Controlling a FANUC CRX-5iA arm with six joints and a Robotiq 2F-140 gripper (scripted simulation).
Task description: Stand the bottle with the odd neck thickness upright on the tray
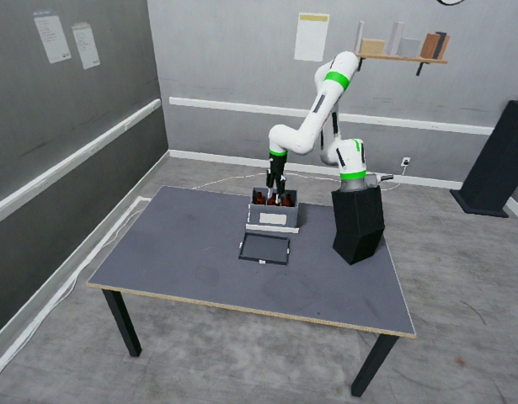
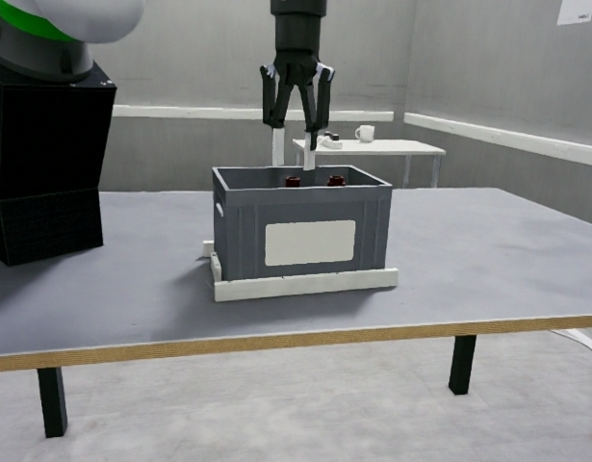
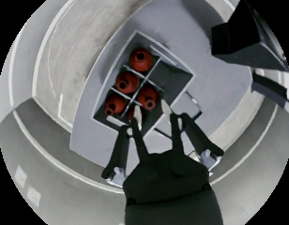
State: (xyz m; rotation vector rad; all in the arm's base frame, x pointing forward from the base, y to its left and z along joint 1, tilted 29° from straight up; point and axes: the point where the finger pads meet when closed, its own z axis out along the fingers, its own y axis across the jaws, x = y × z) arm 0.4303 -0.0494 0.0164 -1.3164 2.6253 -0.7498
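The grey crate is 13 cm below my hand and 4 cm to the right of it. Also, from my hand: dark tray: 22 cm to the left, 20 cm below, 2 cm ahead.
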